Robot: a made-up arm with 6 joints. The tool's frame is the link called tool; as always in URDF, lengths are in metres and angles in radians.
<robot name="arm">
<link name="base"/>
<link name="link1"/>
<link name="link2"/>
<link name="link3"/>
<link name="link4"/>
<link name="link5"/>
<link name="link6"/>
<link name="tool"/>
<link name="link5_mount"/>
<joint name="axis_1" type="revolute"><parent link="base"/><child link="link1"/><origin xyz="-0.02 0.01 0.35"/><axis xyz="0 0 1"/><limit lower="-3.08" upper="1.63" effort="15" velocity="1.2"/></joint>
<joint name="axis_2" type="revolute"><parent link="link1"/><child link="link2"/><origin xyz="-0.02 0 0" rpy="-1.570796 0 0"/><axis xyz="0 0 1"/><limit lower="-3.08" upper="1.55" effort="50" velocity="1.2"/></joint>
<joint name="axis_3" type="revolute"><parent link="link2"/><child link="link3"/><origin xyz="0 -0.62 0.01" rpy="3.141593 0 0"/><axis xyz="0 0 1"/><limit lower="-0.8" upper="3.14" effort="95" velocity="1.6"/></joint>
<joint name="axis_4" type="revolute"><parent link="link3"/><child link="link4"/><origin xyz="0.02 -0.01 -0.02" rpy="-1.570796 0 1.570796"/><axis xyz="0 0 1"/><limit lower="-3.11" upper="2.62" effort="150" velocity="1.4"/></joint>
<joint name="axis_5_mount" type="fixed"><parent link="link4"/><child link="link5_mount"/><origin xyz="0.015 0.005 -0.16"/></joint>
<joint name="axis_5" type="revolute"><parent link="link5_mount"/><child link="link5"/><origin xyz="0.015 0.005 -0.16" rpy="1.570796 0 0"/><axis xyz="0 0 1"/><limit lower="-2.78" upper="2.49" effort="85" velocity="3.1"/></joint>
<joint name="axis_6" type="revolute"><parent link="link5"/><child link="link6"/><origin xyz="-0.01 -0.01 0.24" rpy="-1.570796 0 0"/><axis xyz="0 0 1"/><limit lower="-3.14" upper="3.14" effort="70" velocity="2.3"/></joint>
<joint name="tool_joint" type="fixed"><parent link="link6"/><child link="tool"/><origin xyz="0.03 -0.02 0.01" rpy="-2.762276 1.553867 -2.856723"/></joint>
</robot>
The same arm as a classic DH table. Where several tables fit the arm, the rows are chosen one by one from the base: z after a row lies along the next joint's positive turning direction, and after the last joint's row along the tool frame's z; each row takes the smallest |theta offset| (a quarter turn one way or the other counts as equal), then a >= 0, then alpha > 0; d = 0 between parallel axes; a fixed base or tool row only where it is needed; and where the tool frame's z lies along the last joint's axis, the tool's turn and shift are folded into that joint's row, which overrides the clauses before.
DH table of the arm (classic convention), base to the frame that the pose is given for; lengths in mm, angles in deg. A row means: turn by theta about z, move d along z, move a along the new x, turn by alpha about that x. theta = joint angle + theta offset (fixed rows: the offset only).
base (fixed): d 0.0, theta_offset -26.57, a -22.4, alpha 0.00
axis_1: d 350.0, theta_offset 26.57, a -20.0, alpha -90.00
axis_2: d 0.0, theta_offset -90.00, a 620.0, alpha 180.00
axis_3: d -30.0, theta_offset 0.00, a -10.0, alpha -90.00
axis_4: d -340.0, theta_offset 0.00, a 30.0, alpha 90.00
axis_5: d 230.0, theta_offset 0.00, a -10.0, alpha -90.00
axis_6: d 0.5, theta_offset 84.59, a -17.1, alpha 90.90
tool (fixed): d 31.8, theta_offset -90.36, a 0.0, alpha 0.00
Joint limits (deg, base to tool): -176.47..93.39 -176.47..88.81 -45.84..179.91 -178.19..150.11 -159.28..142.67 -179.91..179.91

